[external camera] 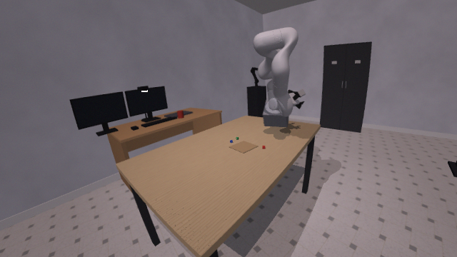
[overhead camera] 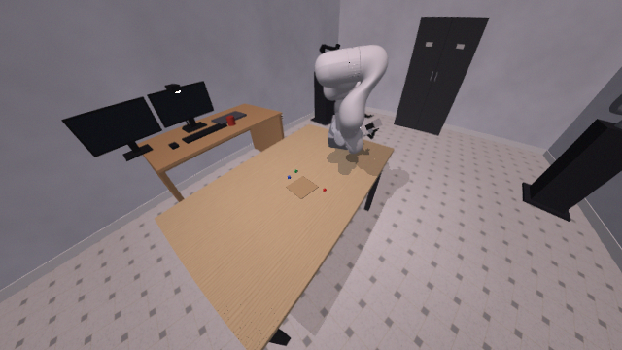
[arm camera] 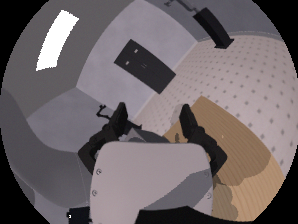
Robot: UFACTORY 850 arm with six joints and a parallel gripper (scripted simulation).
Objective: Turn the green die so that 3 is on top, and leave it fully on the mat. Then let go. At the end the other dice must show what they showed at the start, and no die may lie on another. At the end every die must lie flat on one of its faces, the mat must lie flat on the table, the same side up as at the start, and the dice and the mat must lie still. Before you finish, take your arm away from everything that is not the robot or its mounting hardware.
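The green die lies 47 cm ahead of my hand, 27 cm below it and 24 cm to the right of it. Round my hand: red die: 46 cm ahead, 27 cm below, 1 cm to the left; then tan mat: 53 cm ahead, 27 cm below, 11 cm to the right; then blue die: 54 cm ahead, 27 cm below, 23 cm to the right.
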